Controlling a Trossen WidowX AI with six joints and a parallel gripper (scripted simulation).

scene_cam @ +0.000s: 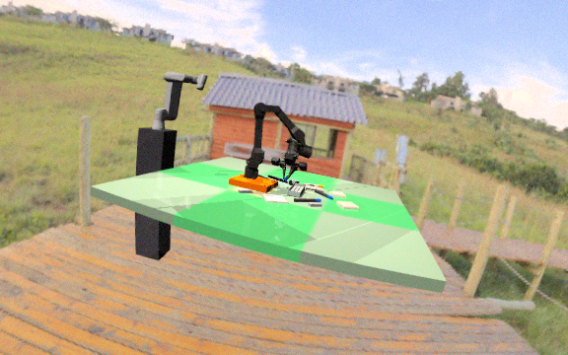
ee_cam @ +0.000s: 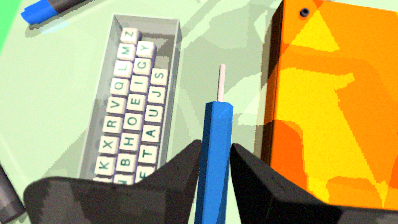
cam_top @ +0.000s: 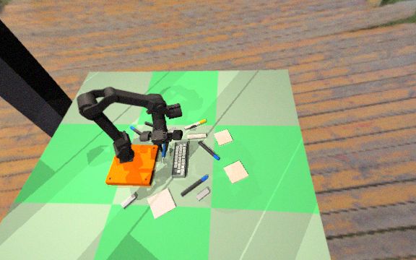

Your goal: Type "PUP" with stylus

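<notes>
The blue stylus lies 10 mm to the right of my gripper tip. Round my gripper tip: white sheet 220 mm to the right, 50 mm below, 30 mm behind.
</notes>
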